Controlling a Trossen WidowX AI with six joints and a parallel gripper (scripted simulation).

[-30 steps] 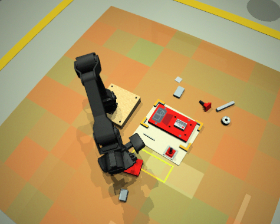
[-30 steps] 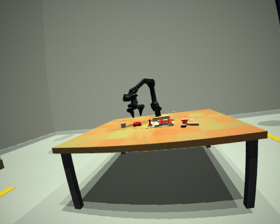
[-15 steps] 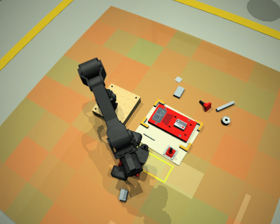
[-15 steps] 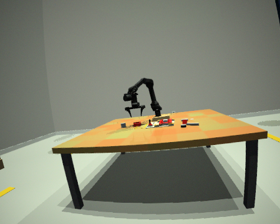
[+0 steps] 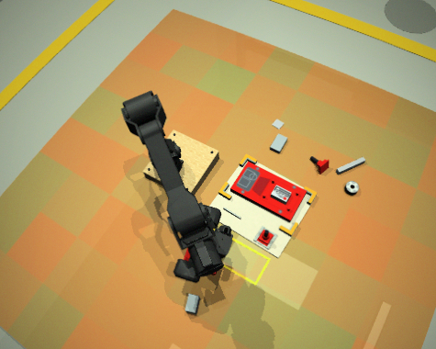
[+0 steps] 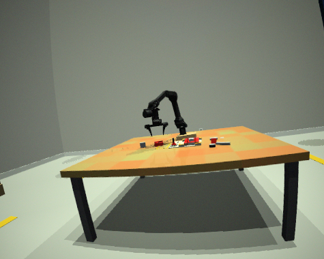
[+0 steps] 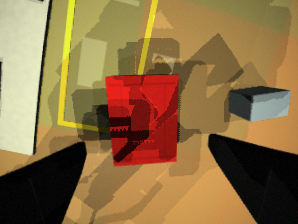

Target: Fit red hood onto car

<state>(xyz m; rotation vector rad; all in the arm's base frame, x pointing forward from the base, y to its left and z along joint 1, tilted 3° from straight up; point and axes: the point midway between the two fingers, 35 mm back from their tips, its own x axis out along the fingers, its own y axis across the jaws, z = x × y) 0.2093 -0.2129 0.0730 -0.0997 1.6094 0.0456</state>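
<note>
Right now my gripper tip is 60 mm above the red hood. Also, from my gripper tip: grey engine block: 260 mm to the left, 140 mm ahead, 50 mm below; then silver wheel: 360 mm to the left, 330 mm ahead, 70 mm below.
</note>
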